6 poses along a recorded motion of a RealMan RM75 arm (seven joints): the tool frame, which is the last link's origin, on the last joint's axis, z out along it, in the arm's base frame.
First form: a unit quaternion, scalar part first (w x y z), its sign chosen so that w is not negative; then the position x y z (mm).
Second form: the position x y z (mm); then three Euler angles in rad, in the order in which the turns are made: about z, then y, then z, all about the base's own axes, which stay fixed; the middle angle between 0 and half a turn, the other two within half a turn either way. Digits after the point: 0 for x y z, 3 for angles.
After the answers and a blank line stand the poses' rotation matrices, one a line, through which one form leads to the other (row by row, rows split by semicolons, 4 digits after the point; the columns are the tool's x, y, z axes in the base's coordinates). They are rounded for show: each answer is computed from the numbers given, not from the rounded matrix.
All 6 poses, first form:
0.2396 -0.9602 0.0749 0.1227 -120 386 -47
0.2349 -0.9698 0.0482 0.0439 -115 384 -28
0.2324 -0.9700 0.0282 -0.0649 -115 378 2
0.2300 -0.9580 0.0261 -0.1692 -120 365 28
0.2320 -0.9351 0.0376 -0.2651 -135 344 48
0.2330 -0.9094 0.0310 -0.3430 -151 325 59
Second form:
-120 386 -47 -1.020 2.597 1.966
-115 384 -28 -1.336 2.659 1.706
-115 378 2 -1.814 2.654 1.269
-120 365 28 -2.178 2.562 0.909
-135 344 48 -2.382 2.422 0.679
-151 325 59 -2.511 2.286 0.563

0.9587 -0.2026 -0.1997; -0.0850 -0.8740 0.4785; -0.2715 -0.4417 -0.8551
0.9915 -0.1141 -0.0625; -0.0729 -0.8850 0.4599; -0.1078 -0.4514 -0.8858
0.9900 -0.0245 0.1390; -0.0849 -0.8904 0.4472; 0.1128 -0.4546 -0.8835
0.9414 0.0278 0.3362; -0.1278 -0.8928 0.4319; 0.3122 -0.4495 -0.8369
0.8566 0.0527 0.5133; -0.1933 -0.8895 0.4140; 0.4784 -0.4539 -0.7518
0.7628 0.1035 0.6384; -0.2162 -0.8895 0.4026; 0.6095 -0.4451 -0.6561

